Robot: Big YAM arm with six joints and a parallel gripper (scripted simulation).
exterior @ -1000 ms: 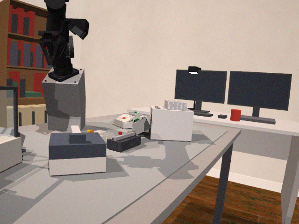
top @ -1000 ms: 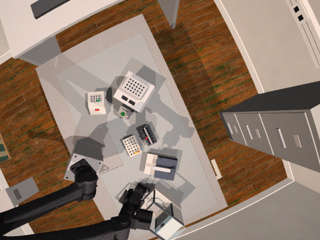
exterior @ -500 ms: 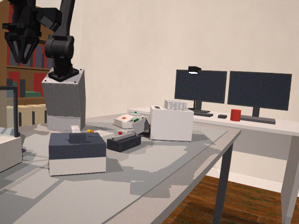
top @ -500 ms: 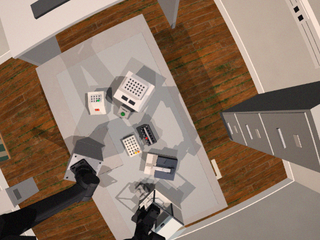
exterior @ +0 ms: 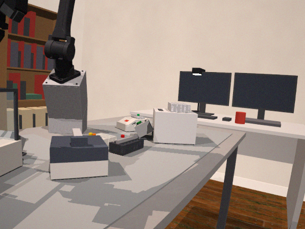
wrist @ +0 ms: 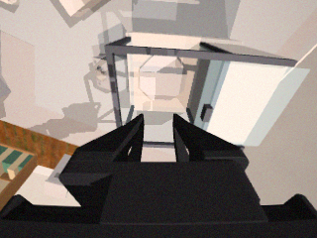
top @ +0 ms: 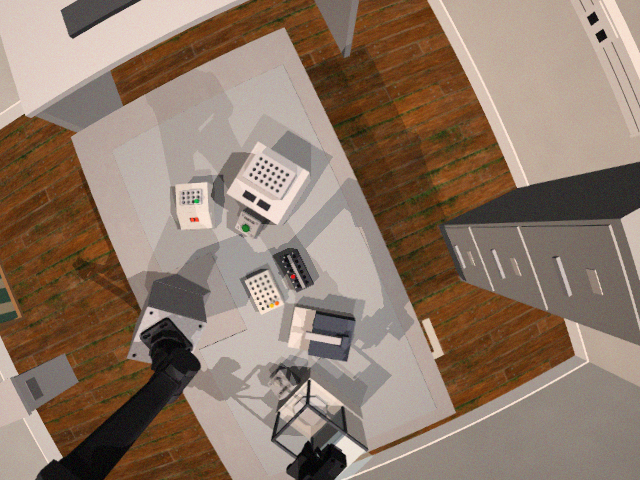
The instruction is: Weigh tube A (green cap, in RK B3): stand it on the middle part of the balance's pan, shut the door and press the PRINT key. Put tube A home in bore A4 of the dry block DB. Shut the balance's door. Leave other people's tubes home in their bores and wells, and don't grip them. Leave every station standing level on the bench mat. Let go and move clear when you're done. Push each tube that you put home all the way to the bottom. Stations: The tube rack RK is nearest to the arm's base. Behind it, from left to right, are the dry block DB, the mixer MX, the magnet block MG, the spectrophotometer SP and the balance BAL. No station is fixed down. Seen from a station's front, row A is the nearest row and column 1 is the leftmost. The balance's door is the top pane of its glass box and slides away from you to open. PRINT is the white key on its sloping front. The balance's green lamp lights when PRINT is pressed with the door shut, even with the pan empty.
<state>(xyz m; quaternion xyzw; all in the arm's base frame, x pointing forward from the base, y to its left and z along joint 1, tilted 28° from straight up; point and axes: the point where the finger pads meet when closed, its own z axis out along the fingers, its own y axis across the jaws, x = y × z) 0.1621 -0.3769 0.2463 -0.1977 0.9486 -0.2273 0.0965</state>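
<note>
The tinted glass pane is 11 cm to the right of my hand and 8 cm below it. Round my hand: spectrophotometer 22 cm below, 18 cm to the left, 15 cm ahead; then white print key 22 cm below, 12 cm to the left, 7 cm behind; then pale pan 21 cm below, 2 cm to the right, 2 cm behind.
</note>
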